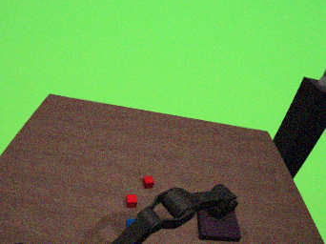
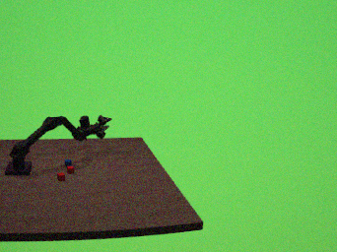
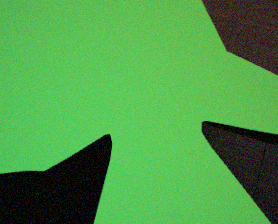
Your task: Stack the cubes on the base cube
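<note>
The blue base cube is 330 mm behind my gripper tip, 290 mm to the right of it and 160 mm below it.
</note>
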